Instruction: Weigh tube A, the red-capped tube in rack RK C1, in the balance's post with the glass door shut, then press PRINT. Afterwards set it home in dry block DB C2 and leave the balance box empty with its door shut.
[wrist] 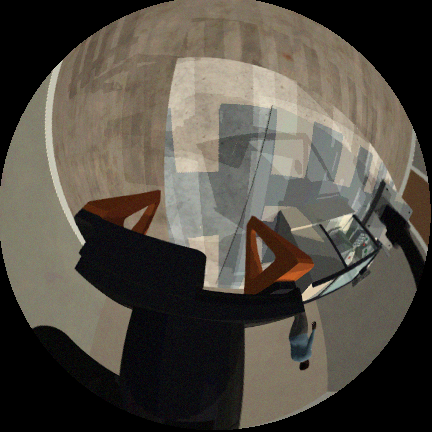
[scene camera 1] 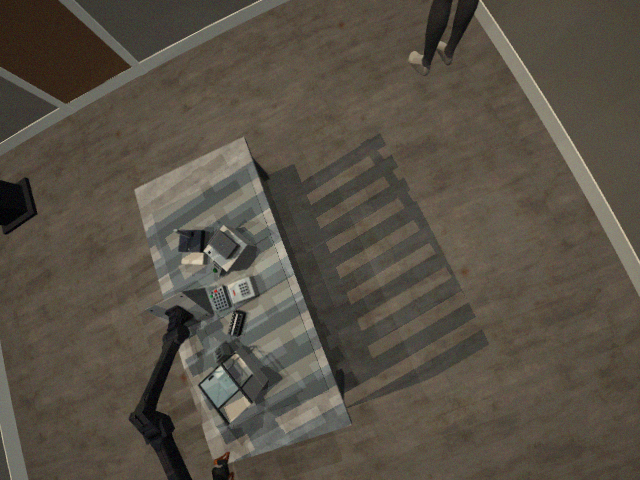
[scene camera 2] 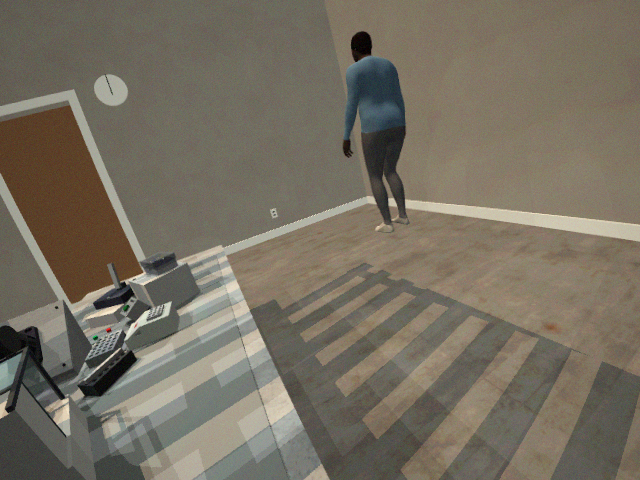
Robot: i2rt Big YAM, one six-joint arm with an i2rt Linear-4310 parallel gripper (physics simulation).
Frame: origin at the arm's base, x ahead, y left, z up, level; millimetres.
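Seen in the pictures: gripper, fingertip midpoint: point(wrist: 205, 207) point(scene camera 1: 230, 462); arm's base, link origin: point(wrist: 389, 217) point(scene camera 1: 179, 313).
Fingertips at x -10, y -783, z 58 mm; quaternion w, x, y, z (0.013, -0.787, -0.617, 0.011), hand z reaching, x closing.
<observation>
Pixels of each thing's top centre, then the offset from my fingertips to it.
- keypad unit, top centre: point(scene camera 2: 104, 343) point(wrist: 359, 240) point(scene camera 1: 219, 299) 212 mm ahead, 760 mm left, 134 mm down
- white keypad device, top centre: point(scene camera 2: 146, 314) point(scene camera 1: 239, 290) 365 mm ahead, 743 mm left, 94 mm down
- grey box with a dark top, top centre: point(scene camera 2: 140, 264) point(scene camera 1: 214, 253) point(wrist: 366, 275) 382 mm ahead, 959 mm left, 26 mm up
My gripper point(scene camera 1: 229, 465) point(wrist: 205, 207) is open and empty, with its orange fingers wide apart, by the table's near end. The balance box shows as a dark-framed glass enclosure; its glass panel point(scene camera 1: 219, 388) point(scene camera 2: 9, 370) shows at the lower table end and at the lower left of scene camera 2. I cannot tell whether its door is shut. A black rack with a row of holes point(scene camera 1: 236, 323) point(scene camera 2: 107, 373) lies past the box. The red-capped tube cannot be made out. Which device is the dry block is too small to tell, as are the rack labels and the PRINT button.
A keypad unit point(scene camera 1: 219, 298) point(scene camera 2: 105, 345) and a white keypad device point(scene camera 1: 241, 289) point(scene camera 2: 155, 322) stand past the rack. Beyond are a grey box with a dark top point(scene camera 1: 223, 243) point(scene camera 2: 173, 286) and a navy stand point(scene camera 1: 191, 241) point(scene camera 2: 113, 296). A second black arm point(scene camera 1: 162, 366) reaches a grey panel.
</observation>
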